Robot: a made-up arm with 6 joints.
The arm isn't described. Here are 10 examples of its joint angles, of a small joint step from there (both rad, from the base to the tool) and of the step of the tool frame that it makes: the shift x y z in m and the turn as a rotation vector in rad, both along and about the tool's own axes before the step.
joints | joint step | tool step
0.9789 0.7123 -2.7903 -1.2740 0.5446 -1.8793 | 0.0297 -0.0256 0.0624 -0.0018 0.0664 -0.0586 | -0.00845 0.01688 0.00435 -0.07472 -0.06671 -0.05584
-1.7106 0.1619 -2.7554 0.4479 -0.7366 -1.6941 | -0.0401 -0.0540 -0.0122 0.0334 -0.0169 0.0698 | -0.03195 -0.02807 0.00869 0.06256 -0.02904 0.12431
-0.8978 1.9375 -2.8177 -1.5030 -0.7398 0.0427 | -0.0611 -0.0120 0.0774 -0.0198 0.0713 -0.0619 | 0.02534 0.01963 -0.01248 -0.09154 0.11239 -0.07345
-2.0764 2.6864 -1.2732 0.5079 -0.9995 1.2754 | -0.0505 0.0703 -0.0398 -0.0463 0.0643 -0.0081 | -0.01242 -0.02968 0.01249 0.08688 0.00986 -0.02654
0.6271 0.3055 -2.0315 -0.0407 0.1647 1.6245 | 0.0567 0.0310 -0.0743 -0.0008 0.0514 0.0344 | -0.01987 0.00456 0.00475 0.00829 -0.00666 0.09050
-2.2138 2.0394 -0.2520 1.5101 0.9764 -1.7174 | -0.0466 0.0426 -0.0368 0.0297 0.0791 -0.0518 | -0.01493 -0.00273 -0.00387 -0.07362 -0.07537 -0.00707
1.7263 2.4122 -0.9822 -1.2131 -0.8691 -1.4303 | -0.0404 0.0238 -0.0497 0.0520 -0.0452 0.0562 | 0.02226 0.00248 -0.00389 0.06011 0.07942 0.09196
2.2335 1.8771 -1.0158 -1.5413 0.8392 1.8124 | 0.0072 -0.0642 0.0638 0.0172 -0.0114 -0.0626 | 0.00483 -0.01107 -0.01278 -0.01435 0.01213 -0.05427
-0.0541 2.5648 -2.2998 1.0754 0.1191 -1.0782 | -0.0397 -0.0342 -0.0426 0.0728 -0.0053 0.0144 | -0.03482 -0.02291 -0.01244 0.03663 -0.08857 0.08616
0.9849 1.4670 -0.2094 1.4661 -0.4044 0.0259 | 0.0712 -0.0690 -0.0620 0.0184 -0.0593 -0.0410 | -0.00118 0.02894 -0.01578 -0.14029 -0.03907 -0.02591
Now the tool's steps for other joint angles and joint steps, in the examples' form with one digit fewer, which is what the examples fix.
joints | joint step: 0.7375 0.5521 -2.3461 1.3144 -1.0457 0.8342 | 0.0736 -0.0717 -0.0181 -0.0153 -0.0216 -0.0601
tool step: -0.0036 0.0468 0.0218 -0.0450 -0.0537 0.0360
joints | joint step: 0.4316 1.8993 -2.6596 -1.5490 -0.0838 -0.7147 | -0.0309 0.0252 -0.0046 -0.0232 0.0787 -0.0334
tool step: 0.0058 0.0232 0.0007 -0.0832 0.0591 -0.0786
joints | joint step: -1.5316 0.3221 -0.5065 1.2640 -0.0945 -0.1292 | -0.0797 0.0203 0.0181 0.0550 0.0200 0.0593
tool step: 0.0003 -0.0110 0.0040 0.0650 -0.0374 0.0893
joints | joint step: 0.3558 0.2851 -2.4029 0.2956 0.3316 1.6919 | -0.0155 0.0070 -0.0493 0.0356 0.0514 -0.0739
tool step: 0.0123 0.0029 -0.0023 0.0164 0.0275 -0.0598
